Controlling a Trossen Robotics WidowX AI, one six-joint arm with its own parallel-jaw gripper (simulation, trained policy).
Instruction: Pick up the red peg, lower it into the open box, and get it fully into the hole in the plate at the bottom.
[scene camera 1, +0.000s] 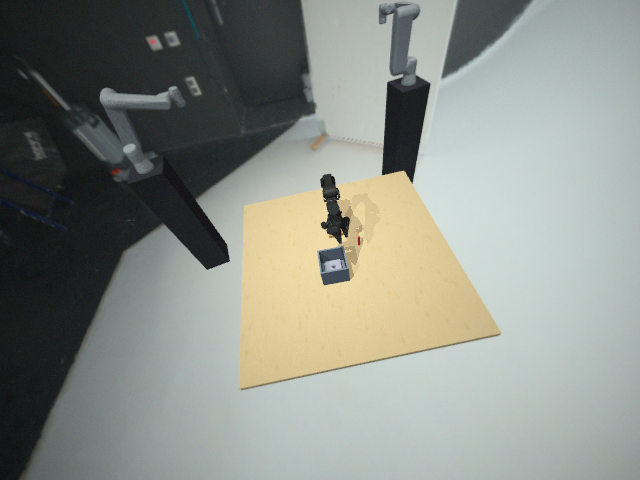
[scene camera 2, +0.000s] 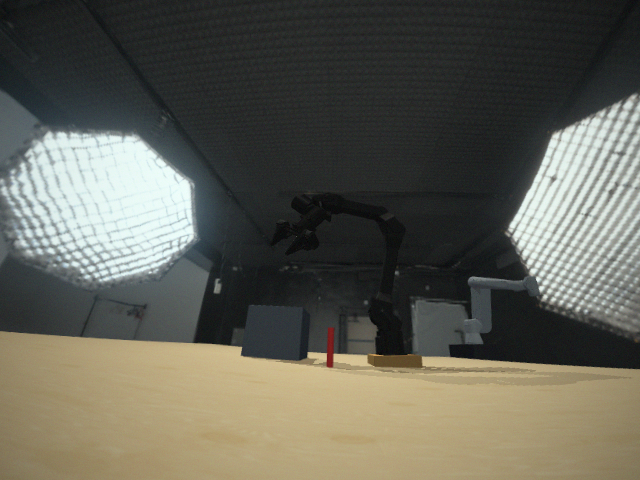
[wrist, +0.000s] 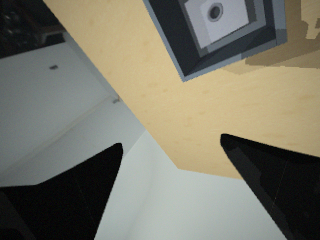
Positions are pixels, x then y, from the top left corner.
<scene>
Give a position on a grey-blue box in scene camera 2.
273, 332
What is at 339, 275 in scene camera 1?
A grey-blue box.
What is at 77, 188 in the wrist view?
My gripper.
</scene>
